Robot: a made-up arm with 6 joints.
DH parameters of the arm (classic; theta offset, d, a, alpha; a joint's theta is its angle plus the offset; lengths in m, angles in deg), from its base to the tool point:
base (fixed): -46.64 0 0.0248 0
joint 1: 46.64 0.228 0.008 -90
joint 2: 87.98 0 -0.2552 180
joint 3: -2.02 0.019 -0.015 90
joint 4: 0 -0.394 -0.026 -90
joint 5: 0 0.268 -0.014 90
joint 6: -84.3 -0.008 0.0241 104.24
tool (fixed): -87.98 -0.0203 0 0
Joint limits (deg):
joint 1: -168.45..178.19
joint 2: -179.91..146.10
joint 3: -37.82..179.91
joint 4: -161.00..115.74
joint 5: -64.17..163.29
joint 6: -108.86..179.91
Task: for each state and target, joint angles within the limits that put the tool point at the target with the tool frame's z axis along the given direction. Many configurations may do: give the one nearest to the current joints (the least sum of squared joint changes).
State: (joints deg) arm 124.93 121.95 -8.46 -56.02 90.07 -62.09
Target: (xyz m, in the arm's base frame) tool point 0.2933 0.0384 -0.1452 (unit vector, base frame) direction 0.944 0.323 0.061
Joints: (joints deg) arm 123.66 135.05 -1.89 -25.63 77.91 -101.32
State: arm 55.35 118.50 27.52 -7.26 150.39 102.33
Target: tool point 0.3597 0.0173 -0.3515 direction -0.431 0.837 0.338
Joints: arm 62.23 134.39 57.51 -29.97 153.15 85.98
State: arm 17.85 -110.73 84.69 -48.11 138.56 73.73
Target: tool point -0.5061 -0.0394 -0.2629 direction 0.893 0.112 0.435
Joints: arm -15.41 -144.26 100.44 -65.86 115.45 37.01
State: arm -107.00 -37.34 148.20 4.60 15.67 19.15
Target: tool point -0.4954 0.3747 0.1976 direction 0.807 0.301 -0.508
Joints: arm -62.67 -55.52 136.06 13.59 20.34 41.35
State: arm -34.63 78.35 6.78 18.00 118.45 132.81
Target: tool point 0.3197 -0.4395 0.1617 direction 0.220 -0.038 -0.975
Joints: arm -22.40 35.79 -32.41 22.88 68.27 167.97
